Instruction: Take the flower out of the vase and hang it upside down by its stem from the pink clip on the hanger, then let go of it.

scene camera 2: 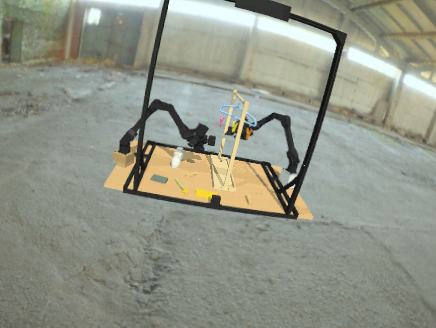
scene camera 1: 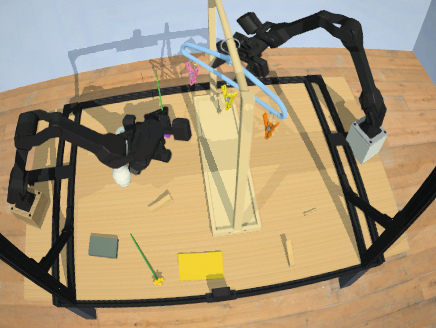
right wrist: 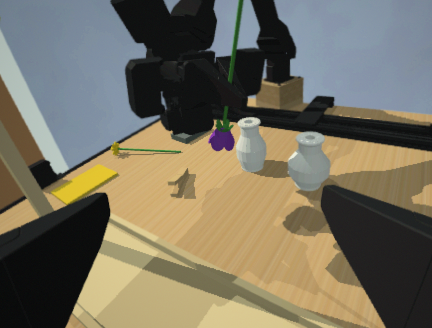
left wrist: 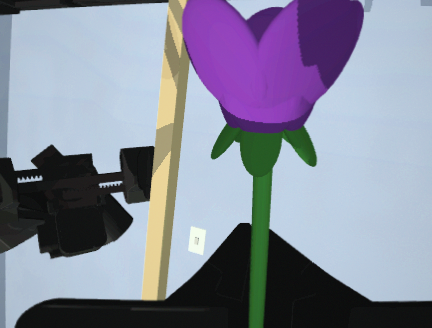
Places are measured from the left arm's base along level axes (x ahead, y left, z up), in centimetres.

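Pixels of known places: left gripper, fingertip midpoint: (scene camera 2: 205,138) (scene camera 1: 166,107) (right wrist: 244,103) (left wrist: 250,234); right gripper, fingertip midpoint: (scene camera 2: 229,135) (right wrist: 217,199) (left wrist: 79,186); left arm's base at its link origin: (scene camera 2: 124,151) (scene camera 1: 25,201) (right wrist: 278,79); right arm's base at its link origin: (scene camera 2: 291,171) (scene camera 1: 370,128).
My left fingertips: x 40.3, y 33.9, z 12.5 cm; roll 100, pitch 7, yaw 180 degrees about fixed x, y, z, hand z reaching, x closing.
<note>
For each thing: its top centre in the pictures, then the offset to it from my left fingertips. "spot": a spot on its surface instead.
- pink clip at its top centre: (scene camera 1: 190,58) (scene camera 2: 222,112) dx +7.8, dy +0.2, dz +19.9 cm
- yellow clip at its top centre: (scene camera 1: 228,97) dx +18.4, dy -6.2, dz +14.8 cm
- orange clip at a spot on its surface: (scene camera 1: 269,126) spot: dx +28.6, dy -12.5, dz +14.8 cm
- yellow flower at its top centre: (right wrist: 142,141) (scene camera 1: 143,256) dx +2.3, dy -37.6, dz -16.8 cm
- yellow block at its top centre: (right wrist: 84,182) (scene camera 1: 200,266) (scene camera 2: 206,194) dx +17.6, dy -35.4, dz -19.6 cm
- grey-green block at its top centre: (right wrist: 190,129) (scene camera 1: 102,246) (scene camera 2: 159,177) dx -11.1, dy -37.7, dz -18.7 cm
The purple flower (scene camera 1: 167,135) (left wrist: 270,100) (right wrist: 221,140) hangs bloom down, its green stem pointing up. My left gripper (scene camera 1: 164,115) (right wrist: 244,103) is shut on the stem and holds the flower above the table. In the right wrist view two white vases (right wrist: 251,147) (right wrist: 309,167) stand upright. The pink clip (scene camera 1: 192,73) (scene camera 2: 221,120) hangs at the left end of the blue hanger (scene camera 1: 283,111) (scene camera 2: 230,106). My right gripper (scene camera 1: 220,50) (right wrist: 217,199) is open and empty, behind the hanger; in scene camera 1 it is to the right of the pink clip.
The wooden stand (scene camera 1: 244,150) rises mid-table. A yellow clip (scene camera 1: 228,97) and an orange clip (scene camera 1: 269,126) also hang from the hanger. A yellow flower (scene camera 1: 143,256) (right wrist: 150,150), a yellow block (scene camera 1: 201,266) (right wrist: 85,184) and a grey-green block (scene camera 1: 103,246) lie near the front.
</note>
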